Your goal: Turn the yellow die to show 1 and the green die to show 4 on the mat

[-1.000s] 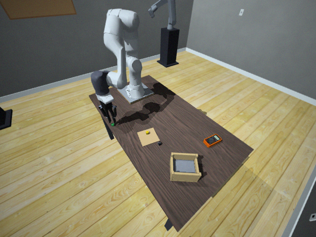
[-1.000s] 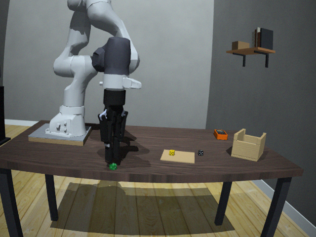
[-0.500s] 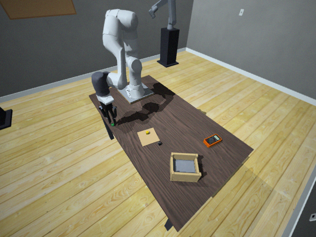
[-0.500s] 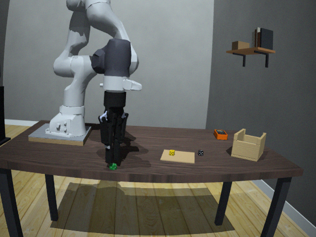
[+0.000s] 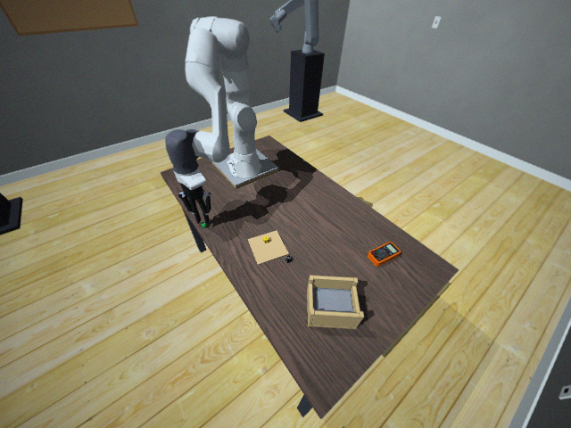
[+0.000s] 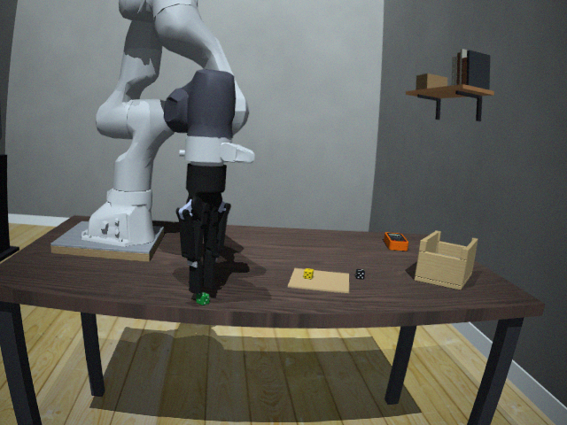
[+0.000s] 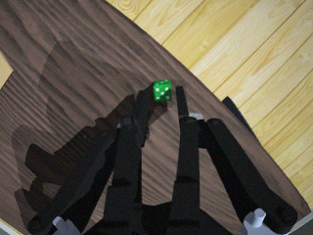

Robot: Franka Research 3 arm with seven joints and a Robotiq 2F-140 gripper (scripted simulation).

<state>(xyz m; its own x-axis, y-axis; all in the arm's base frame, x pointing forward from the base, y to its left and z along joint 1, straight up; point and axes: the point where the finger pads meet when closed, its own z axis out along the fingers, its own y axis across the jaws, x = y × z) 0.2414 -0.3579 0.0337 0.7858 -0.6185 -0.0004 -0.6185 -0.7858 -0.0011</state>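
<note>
The green die is 5 cm below my hand. From my hand the other things lie so: yellow die 24 cm ahead, 19 cm to the left, 5 cm below; black die 37 cm ahead, 21 cm to the left, 5 cm below; tan mat 27 cm ahead, 18 cm to the left, 6 cm below.
</note>
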